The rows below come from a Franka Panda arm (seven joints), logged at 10 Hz.
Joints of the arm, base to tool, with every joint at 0 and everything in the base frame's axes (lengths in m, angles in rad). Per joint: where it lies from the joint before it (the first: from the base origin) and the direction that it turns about. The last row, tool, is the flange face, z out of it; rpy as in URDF.
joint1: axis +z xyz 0 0 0.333
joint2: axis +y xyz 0 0 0
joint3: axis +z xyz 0 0 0.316
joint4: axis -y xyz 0.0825 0 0
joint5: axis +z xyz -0.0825 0 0.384
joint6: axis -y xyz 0 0 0
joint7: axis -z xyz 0.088 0 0
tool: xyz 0 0 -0.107 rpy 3.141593 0 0
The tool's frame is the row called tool.
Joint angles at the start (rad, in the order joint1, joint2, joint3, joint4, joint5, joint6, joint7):
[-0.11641 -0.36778 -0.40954 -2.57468 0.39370 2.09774 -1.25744]
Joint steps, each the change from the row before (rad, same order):
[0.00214 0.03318 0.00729 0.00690 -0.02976 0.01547 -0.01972]
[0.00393 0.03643 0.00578 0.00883 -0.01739 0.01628 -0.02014]
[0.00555 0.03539 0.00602 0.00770 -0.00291 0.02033 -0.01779]
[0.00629 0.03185 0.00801 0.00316 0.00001 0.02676 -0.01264]
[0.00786 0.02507 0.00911 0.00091 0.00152 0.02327 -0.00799]
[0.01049 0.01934 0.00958 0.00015 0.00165 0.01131 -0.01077]
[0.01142 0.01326 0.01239 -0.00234 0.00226 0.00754 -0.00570]
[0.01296 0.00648 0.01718 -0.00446 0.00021 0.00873 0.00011]
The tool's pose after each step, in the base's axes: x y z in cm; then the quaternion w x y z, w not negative. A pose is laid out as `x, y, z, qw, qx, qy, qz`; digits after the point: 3 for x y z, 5 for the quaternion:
36.204, -18.191, 36.485, 0.19343, -0.93431, -0.27679, -0.11414
36.760, -18.237, 35.549, 0.18491, -0.93308, -0.29158, -0.10076
37.374, -18.171, 34.633, 0.17904, -0.93186, -0.30173, -0.09239
37.949, -17.960, 33.699, 0.17240, -0.93112, -0.30974, -0.08577
38.460, -17.555, 32.911, 0.16728, -0.93002, -0.31725, -0.08025
38.888, -16.891, 32.240, 0.16631, -0.92674, -0.32869, -0.07394
39.256, -15.997, 31.692, 0.16682, -0.92307, -0.33987, -0.06784
39.643, -14.831, 31.347, 0.16577, -0.91895, -0.35232, -0.06265

